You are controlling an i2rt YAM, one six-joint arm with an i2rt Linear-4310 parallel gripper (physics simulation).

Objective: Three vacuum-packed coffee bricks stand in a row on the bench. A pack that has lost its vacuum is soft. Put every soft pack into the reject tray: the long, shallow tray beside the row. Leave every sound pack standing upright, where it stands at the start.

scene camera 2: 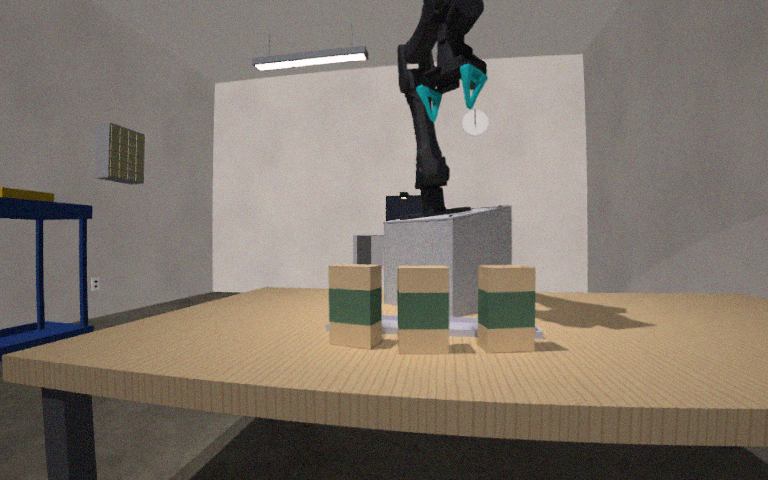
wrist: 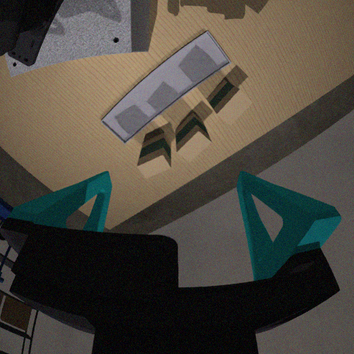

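Observation:
Three tan coffee bricks with green bands stand upright in a row: the left pack [scene camera 2: 355, 305] [wrist: 154, 167], the middle pack [scene camera 2: 423, 309] [wrist: 194, 146] and the right pack [scene camera 2: 506, 308] [wrist: 235, 107]. Their looks do not show which is soft. The long, shallow grey-white tray [scene camera 2: 464, 325] [wrist: 172, 77] lies along the row on the robot base's side, partly hidden by the packs in the scene view. Three darker patches show in it in the wrist view. My gripper [scene camera 2: 451, 113] [wrist: 173, 178] is open and empty, high above the bench, with its teal fingers wide apart.
The arm's grey pedestal [scene camera 2: 419, 254] [wrist: 95, 40] stands behind the tray. The wooden bench [scene camera 2: 226, 350] [wrist: 280, 55] has its front edge beyond the packs. A blue rack [scene camera 2: 83, 271] stands off to the left. A lamp [scene camera 2: 311, 58] hangs at the back.

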